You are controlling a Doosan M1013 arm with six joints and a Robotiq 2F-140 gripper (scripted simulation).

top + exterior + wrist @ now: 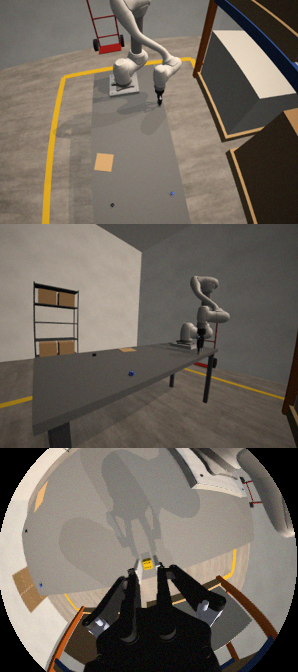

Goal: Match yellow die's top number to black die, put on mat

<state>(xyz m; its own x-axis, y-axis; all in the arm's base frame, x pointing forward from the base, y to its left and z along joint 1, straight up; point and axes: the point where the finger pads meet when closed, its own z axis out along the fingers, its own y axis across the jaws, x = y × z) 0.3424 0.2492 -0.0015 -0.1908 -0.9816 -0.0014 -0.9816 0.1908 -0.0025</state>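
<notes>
My gripper is now 20 mm above the yellow die. From my hand the other things lie so: blue die 760 mm ahead, 160 mm to the right, 20 mm below; then tan mat 590 mm to the right, 380 mm ahead, 30 mm below; then black die 720 mm ahead, 590 mm to the right, 20 mm below.
</notes>
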